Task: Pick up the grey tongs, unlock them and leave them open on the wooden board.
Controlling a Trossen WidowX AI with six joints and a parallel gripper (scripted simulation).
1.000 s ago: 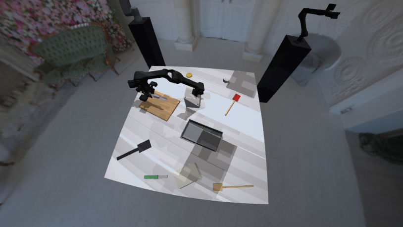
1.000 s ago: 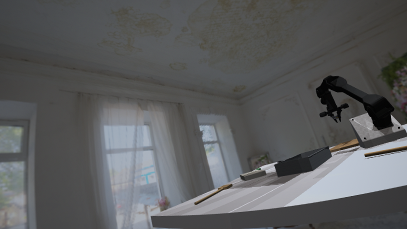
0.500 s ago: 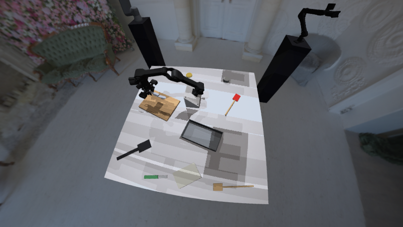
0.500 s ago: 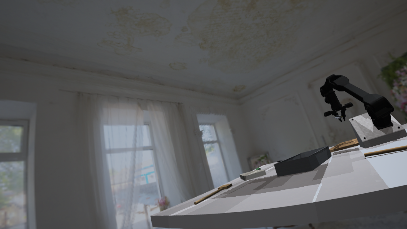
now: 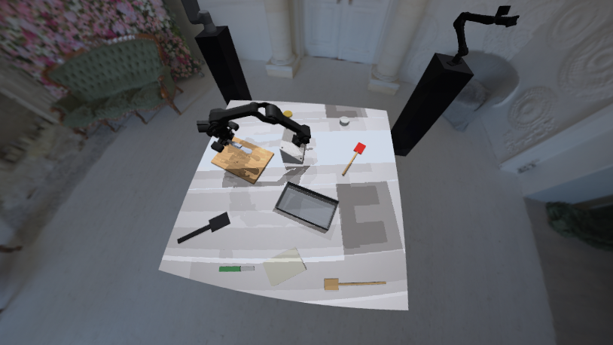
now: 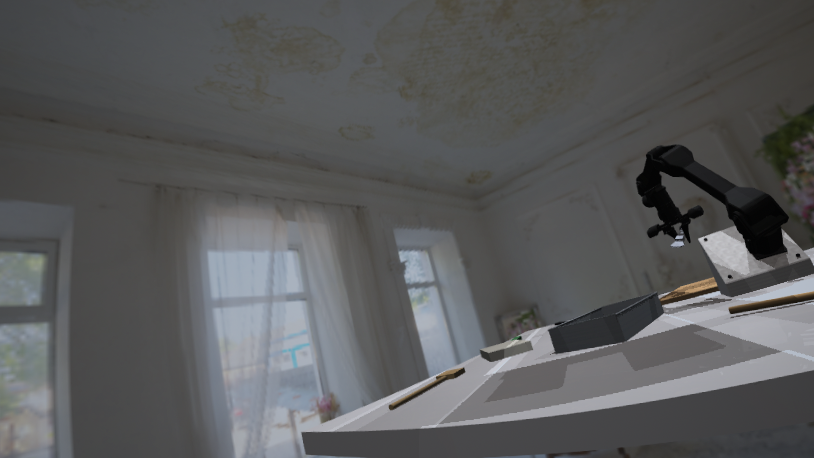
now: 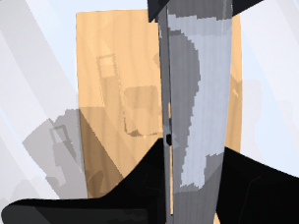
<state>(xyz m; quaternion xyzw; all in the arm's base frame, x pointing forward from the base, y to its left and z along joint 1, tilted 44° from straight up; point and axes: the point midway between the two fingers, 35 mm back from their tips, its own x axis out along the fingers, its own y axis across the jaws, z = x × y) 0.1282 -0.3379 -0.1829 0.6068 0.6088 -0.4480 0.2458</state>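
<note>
My gripper tip is 30 mm to the right of the wooden board and 150 mm above it. The rest, counted from my gripper tip: yellow disc (420 mm behind, 250 mm to the left, 150 mm below); black spatula (470 mm ahead, 40 mm to the right, 150 mm below); roasting tin (260 mm ahead, 500 mm to the left, 130 mm below).
</note>
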